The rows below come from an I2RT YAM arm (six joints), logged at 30 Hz.
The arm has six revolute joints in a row. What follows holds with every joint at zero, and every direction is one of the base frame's.
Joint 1 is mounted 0.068 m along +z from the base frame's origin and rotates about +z.
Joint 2 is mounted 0.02 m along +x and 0.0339 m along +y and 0.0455 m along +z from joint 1 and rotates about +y.
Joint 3 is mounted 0.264 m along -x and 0.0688 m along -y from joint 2 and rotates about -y.
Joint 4 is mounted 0.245 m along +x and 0.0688 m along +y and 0.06 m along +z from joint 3 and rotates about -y.
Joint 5 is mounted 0.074 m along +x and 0.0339 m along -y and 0.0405 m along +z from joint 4 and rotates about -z.
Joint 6 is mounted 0.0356 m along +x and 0.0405 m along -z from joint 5 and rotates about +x.
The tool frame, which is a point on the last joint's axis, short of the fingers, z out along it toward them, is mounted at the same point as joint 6; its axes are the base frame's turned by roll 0, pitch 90 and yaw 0 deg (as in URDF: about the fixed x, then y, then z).
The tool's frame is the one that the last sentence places.
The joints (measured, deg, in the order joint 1, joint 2, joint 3, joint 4, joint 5, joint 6), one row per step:
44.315 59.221 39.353 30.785 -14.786 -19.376
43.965 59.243 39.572 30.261 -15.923 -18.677
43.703 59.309 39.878 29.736 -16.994 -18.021
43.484 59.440 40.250 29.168 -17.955 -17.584
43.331 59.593 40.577 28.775 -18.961 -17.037
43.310 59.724 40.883 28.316 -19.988 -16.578
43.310 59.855 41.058 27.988 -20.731 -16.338
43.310 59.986 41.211 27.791 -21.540 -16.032
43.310 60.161 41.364 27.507 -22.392 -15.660
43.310 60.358 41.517 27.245 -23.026 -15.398
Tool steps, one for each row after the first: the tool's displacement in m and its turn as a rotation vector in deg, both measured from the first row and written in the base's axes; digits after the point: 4 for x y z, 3 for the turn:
0.0007 -0.0005 0.0003 -0.034 0.681 0.893
0.0012 -0.0006 0.0009 -0.054 1.314 1.798
0.0019 -0.0004 0.0016 -0.197 1.814 2.597
0.0024 -0.0001 0.0023 -0.223 2.331 3.525
0.0024 0.0006 0.0028 -0.344 2.826 4.587
0.0024 0.0013 0.0028 -0.527 3.167 5.353
0.0024 0.0019 0.0028 -0.620 3.481 6.196
0.0025 0.0026 0.0025 -0.774 3.952 7.089
0.0027 0.0034 0.0022 -0.947 4.354 7.749

